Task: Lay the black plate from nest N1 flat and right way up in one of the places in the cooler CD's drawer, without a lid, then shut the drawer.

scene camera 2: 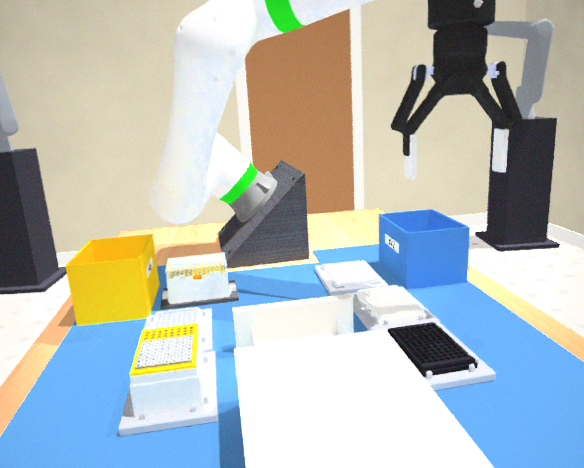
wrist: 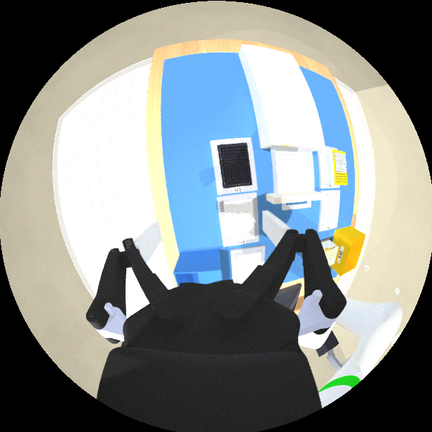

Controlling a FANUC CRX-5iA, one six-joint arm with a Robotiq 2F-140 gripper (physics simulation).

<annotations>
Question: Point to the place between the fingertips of the gripper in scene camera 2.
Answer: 455,174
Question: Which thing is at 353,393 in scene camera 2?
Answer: A white cooler CD.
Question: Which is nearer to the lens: the white plate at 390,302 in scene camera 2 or the black plate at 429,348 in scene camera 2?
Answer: The black plate.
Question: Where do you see a white plate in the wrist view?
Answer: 238,214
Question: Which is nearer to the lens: the black plate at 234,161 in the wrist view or the yellow-topped tip rack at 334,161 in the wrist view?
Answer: The black plate.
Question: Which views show the black plate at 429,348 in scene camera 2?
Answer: Scene camera 2 and the wrist view: all of them.
</annotations>
